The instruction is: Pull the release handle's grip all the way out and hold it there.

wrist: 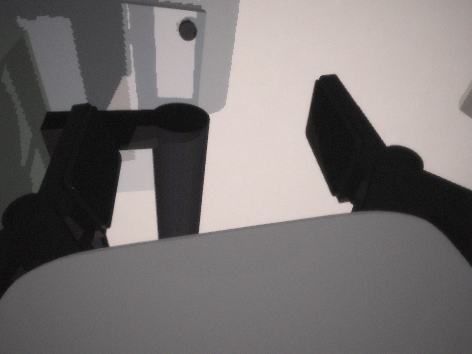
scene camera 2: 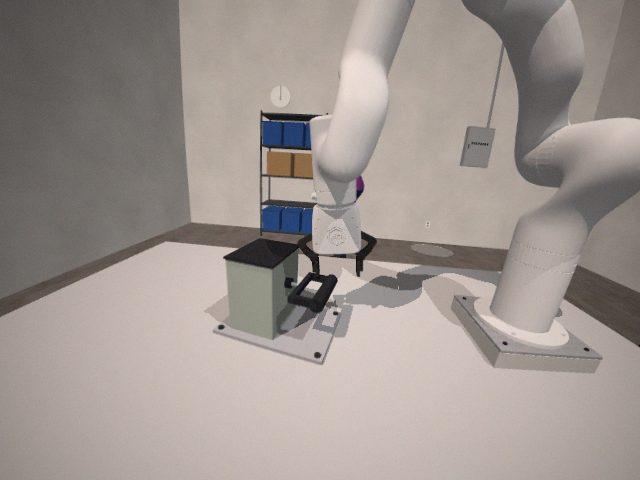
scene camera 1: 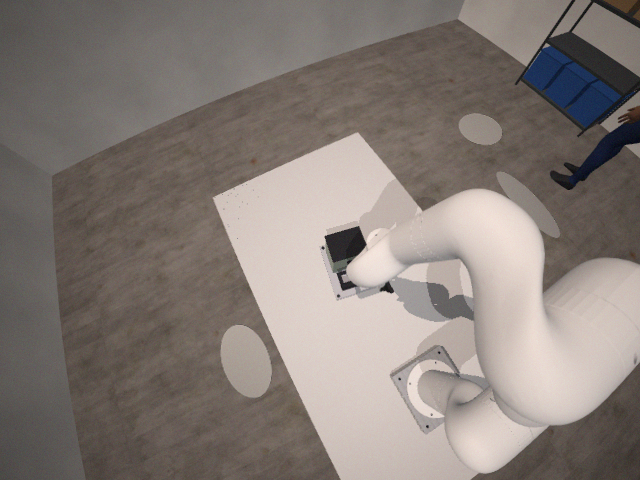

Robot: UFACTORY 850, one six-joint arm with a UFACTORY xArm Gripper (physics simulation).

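The release handle is a black rectangular frame with a thick round grip bar (scene camera 2: 324,293) (wrist: 181,185) on its outer side. A short rod joins it to a pale green box (scene camera 2: 253,294) with a black top (scene camera 1: 345,243). A short stretch of rod shows beside the black collar (scene camera 2: 288,282). My gripper (scene camera 2: 337,271) (wrist: 211,117) is open and empty, pointing down at the handle's far end. In the wrist view the grip bar appears between the fingers, nearer the left one, which overlaps the frame. Whether the fingers touch the handle I cannot tell. The arm partly hides the handle in scene camera 1.
The box stands on a bolted base plate (scene camera 2: 297,347) on the white table (scene camera 1: 289,217) (scene camera 2: 155,403). The arm's mounting plate (scene camera 1: 395,373) (scene camera 2: 542,359) is at the right in scene camera 2. A shelf rack (scene camera 2: 261,175) stands by the back wall.
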